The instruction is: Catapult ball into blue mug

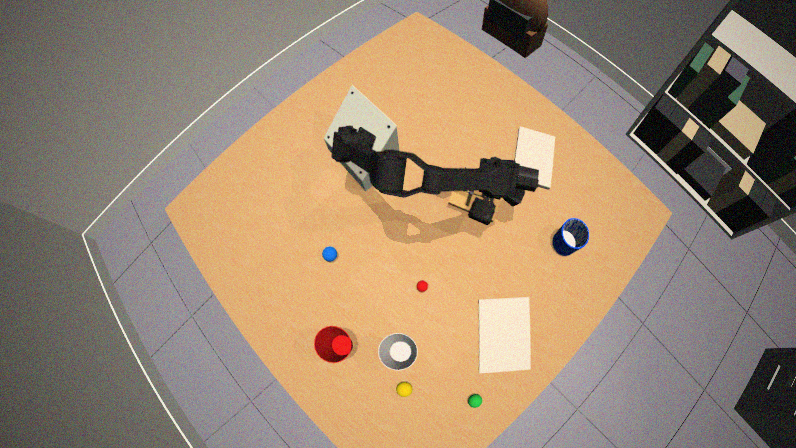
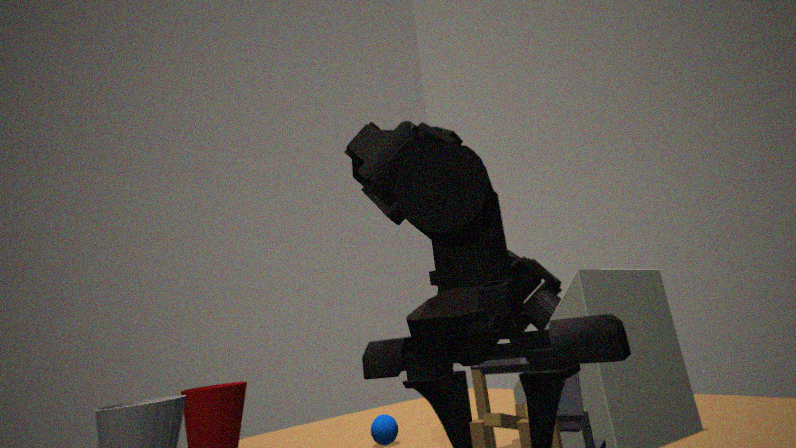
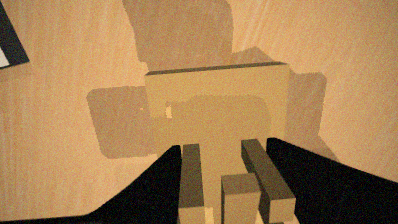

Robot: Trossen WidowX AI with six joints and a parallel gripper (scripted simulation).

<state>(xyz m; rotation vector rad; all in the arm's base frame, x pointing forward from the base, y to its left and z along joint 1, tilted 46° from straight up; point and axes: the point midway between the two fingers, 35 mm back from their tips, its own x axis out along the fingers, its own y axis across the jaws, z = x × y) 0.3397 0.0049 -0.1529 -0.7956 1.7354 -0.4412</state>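
Right now my gripper tip is 20 mm short of the red ball, 290 mm to the left of it and 40 mm above it. The rest, counted from my gripper tip: blue mug: 260 mm ahead, 80 mm to the left, 30 mm below; then wooden catapult: 70 mm behind, 10 mm to the right, 20 mm above; then dark grey lever: 100 mm behind, 10 mm to the left, 20 mm above.
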